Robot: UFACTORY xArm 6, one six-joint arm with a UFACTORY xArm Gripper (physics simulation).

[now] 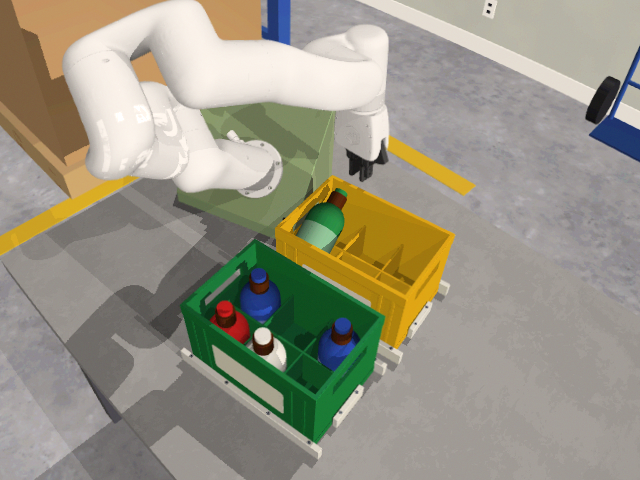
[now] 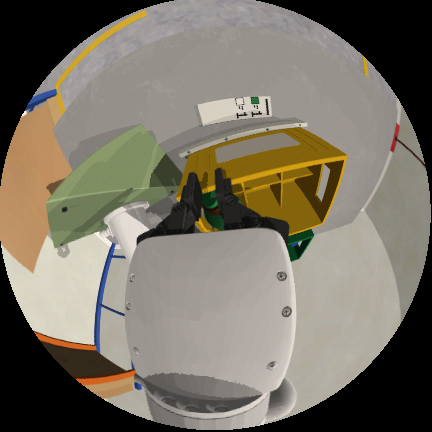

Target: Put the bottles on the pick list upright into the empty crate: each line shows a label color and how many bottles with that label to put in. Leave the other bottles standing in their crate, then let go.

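Where they show: gripper, fingertip midpoint: (image 1: 360,175) (image 2: 207,180); arm's base at its link origin: (image 1: 256,169) (image 2: 125,210).
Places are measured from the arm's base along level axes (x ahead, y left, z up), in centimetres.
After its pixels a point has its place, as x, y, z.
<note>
The pick list (image 2: 218,114) @(25.0, 13.6, -11.4) shows white = 1 and green = 1. A green bottle (image 1: 326,222) @(25.2, -3.5, 4.9) (image 2: 210,200) @(21.6, 4.3, 5.7) leans tilted at the left end of the yellow crate (image 1: 392,316) @(45.8, -7.1, -0.3) (image 2: 320,151) @(39.2, 10.5, 4.0), its neck near the rim; its base is hidden. The green crate (image 1: 341,395) @(49.2, -22.7, -4.2) (image 2: 296,255) @(49.6, -29.5, 4.6) holds upright bottles: a white bottle (image 1: 272,355) @(38.3, -28.0, 0.9), a red bottle (image 1: 232,329) @(30.1, -29.7, 0.9) and two blue bottles (image 1: 260,300) @(28.3, -22.2, 0.5) (image 1: 337,349) @(44.5, -19.4, 0.7). My gripper (image 1: 364,172) @(22.0, 8.9, 7.4) (image 2: 207,180) @(22.0, 8.9, 7.4) is shut to a narrow gap with nothing between the fingers. It hangs above the far rim of the yellow crate, near the green bottle's neck.
Pale rails (image 1: 253,405) @(39.1, -33.3, -8.6) (image 2: 243,137) lie around the crates. The arm's green pedestal (image 1: 258,206) @(4.6, -3.5, -5.7) (image 2: 110,175) @(9.0, 12.0, 6.0) stands beside the yellow crate. Cardboard boxes (image 1: 31,93) (image 2: 25,185) stand behind the arm. Dividers and compartments show inside both crates.
</note>
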